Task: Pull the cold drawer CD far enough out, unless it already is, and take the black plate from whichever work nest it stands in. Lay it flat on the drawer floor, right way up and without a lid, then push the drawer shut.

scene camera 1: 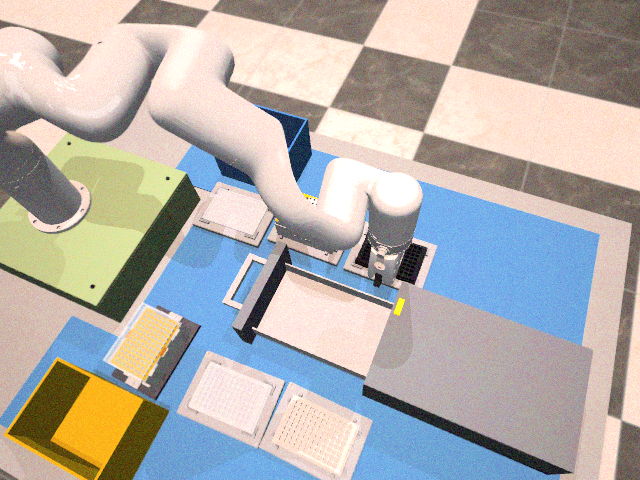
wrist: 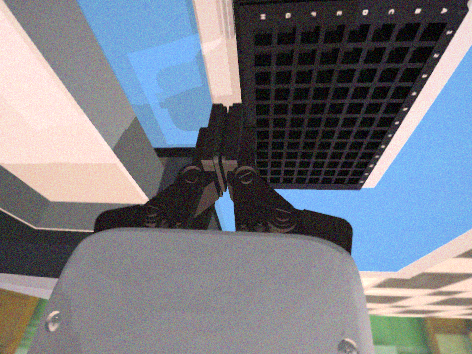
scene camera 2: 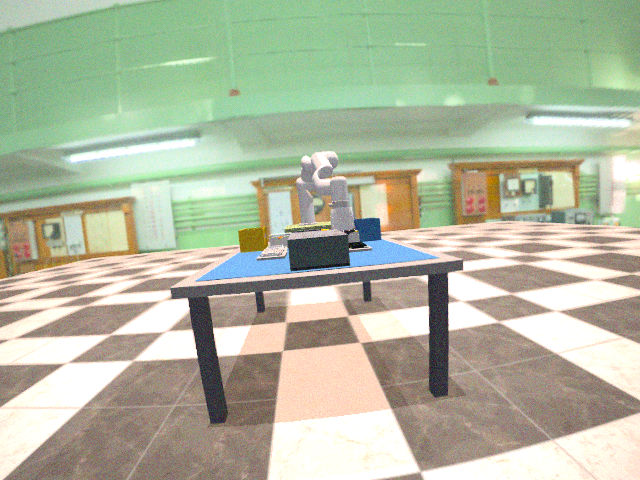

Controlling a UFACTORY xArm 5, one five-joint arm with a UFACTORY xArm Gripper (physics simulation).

Labels:
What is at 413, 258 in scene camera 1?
A black plate.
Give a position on a black plate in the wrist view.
327, 93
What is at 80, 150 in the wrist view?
A grey cabinet.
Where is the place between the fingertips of my gripper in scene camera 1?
At 383, 275

